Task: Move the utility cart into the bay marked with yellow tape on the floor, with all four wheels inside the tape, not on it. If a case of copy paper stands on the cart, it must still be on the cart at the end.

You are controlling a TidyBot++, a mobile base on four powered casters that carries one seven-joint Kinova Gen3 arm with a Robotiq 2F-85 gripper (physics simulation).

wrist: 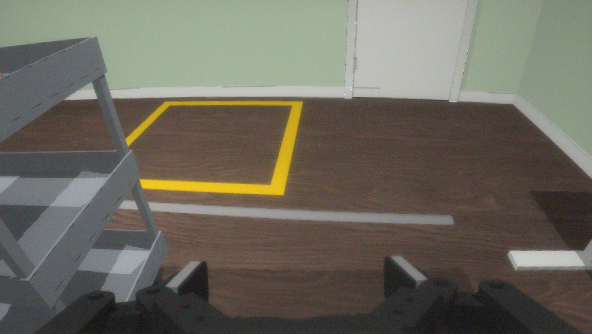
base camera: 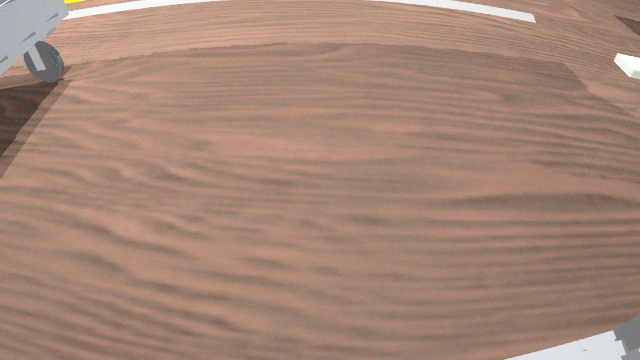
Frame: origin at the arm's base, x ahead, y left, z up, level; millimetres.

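Where they show: gripper, fingertip midpoint: [wrist: 296, 279].
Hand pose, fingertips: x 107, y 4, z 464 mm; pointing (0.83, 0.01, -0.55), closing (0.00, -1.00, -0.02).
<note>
After its pixels a point has its place.
The grey utility cart [base camera: 25, 25] {y 476, x 665, z -229 mm} [wrist: 55, 80] {y 479, x 613, z 420 mm} stands upright at the left, with three trays showing in the wrist view. One dark caster [base camera: 46, 62] {y 533, x 742, z -343 mm} shows in the base view. A tiny tan patch shows at its top tray on the left image edge; I cannot tell what it is. The yellow tape [base camera: 75, 1] {y 797, x 1343, z -398 mm} [wrist: 287, 150] {y 44, x 1657, z -396 mm} outlines the bay beyond the cart, towards the wall; the cart hides the bay's near left part. The cart's wheels are hidden in the wrist view. My gripper [wrist: 296, 279] {y 4, x 107, z 464 mm} is open and empty, to the right of the cart and apart from it.
A white strip [base camera: 500, 13] {y -568, x 1008, z -392 mm} [wrist: 300, 216] {y -13, x 1080, z -391 mm} runs across the floor on the near side of the bay. A white flat piece [base camera: 629, 66] [wrist: 545, 260] juts in from the right. A green wall [wrist: 225, 45] {y 504, x 2567, z 22 mm} and a white door [wrist: 410, 50] {y -875, x 2377, z -8 mm} stand at the back.
</note>
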